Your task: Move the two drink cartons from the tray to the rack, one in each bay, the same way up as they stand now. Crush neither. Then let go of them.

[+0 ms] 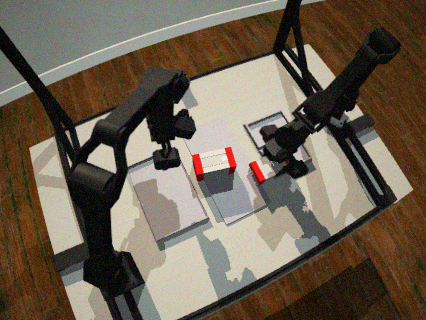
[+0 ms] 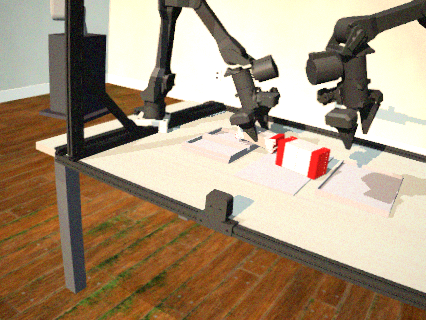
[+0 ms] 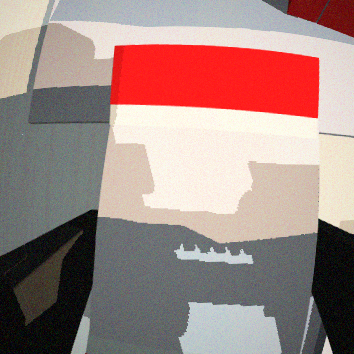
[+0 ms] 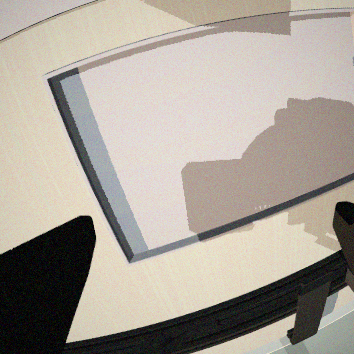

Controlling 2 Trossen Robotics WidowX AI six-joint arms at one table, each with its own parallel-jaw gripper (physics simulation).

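One white drink carton with red ends lies on its side. Its near end is on the table and its far end is hidden under my left gripper, by the small ridged frame. My left gripper straddles this carton, with both fingers against its long sides. The second carton lies on its side on the flat grey sheet in the middle. My right gripper is open and empty, above the back edge of the large rimmed tray.
Black frame rails run around the table edge, and a small black block sits on the front rail. Upright posts stand at the corners. Both arm bases are mounted at the table's short ends.
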